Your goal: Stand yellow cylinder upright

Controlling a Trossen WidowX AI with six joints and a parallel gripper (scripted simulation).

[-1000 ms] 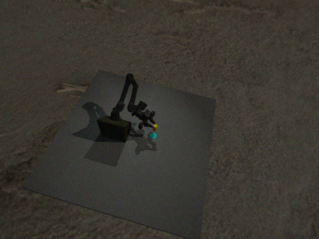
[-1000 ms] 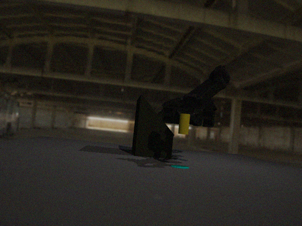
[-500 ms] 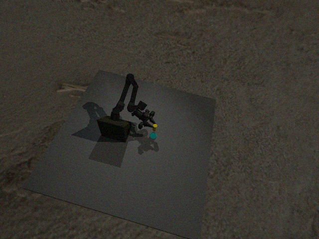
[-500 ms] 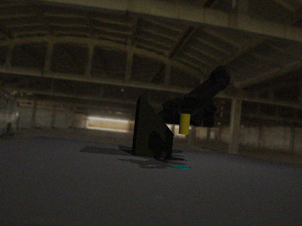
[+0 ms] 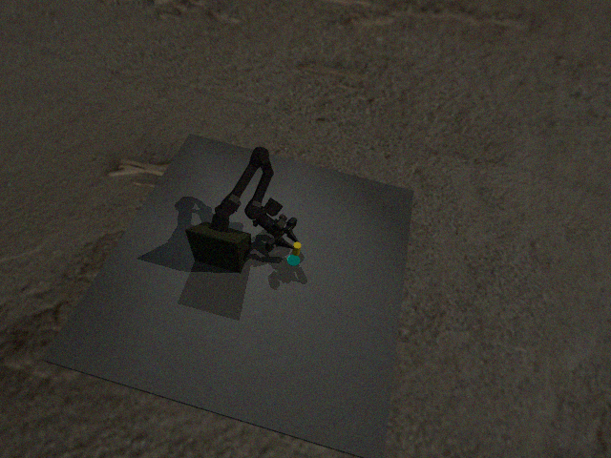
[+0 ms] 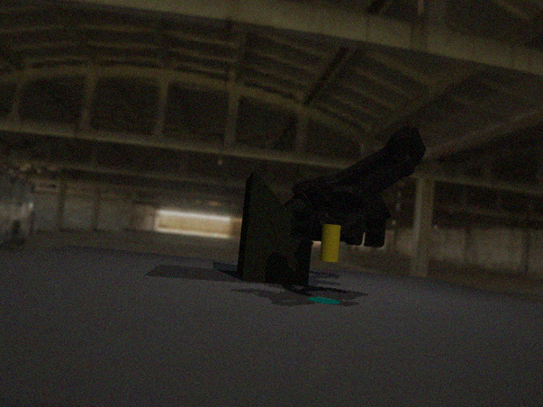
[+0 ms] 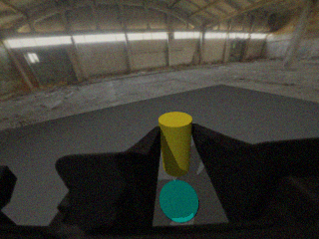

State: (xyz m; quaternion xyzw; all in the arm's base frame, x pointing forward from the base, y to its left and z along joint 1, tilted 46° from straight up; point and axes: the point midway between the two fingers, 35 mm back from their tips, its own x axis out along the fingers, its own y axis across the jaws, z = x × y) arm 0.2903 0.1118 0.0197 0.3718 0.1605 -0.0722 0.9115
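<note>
The cyan circle is 13 cm below my gripper tip. From my gripper tip the other things lie so: yellow tall cylinder (2 cm below).
</note>
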